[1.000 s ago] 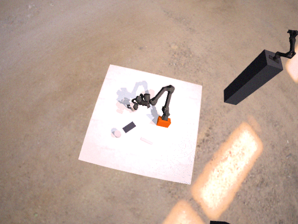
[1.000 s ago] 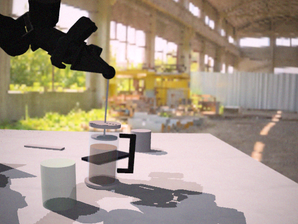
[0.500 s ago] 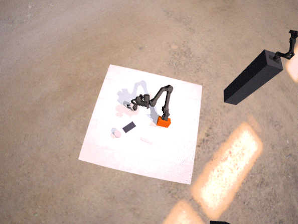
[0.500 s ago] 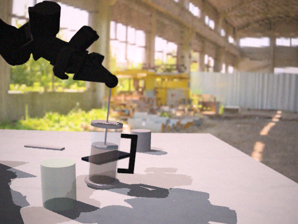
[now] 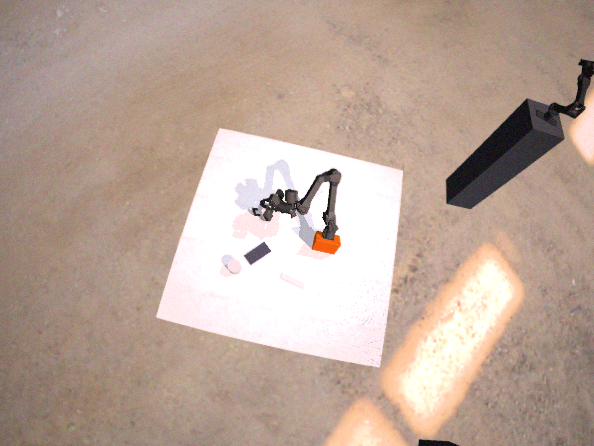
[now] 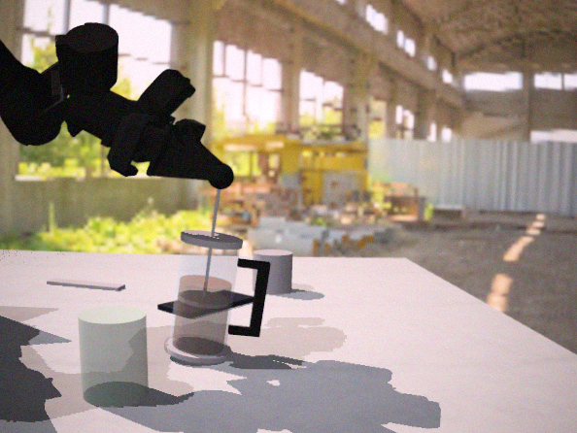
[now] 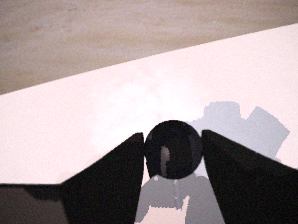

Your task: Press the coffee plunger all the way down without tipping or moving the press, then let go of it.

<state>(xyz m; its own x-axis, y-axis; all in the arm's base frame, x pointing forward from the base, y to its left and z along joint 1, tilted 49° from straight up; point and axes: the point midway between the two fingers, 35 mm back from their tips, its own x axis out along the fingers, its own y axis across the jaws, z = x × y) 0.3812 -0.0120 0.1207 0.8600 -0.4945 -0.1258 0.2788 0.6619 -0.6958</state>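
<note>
Now: gripper tip 110 mm above the coffee press and 10 mm to the right of it. Also, from my gripper tip: grey cylinder 350 mm to the left, 170 mm below, 90 mm ahead.
</note>
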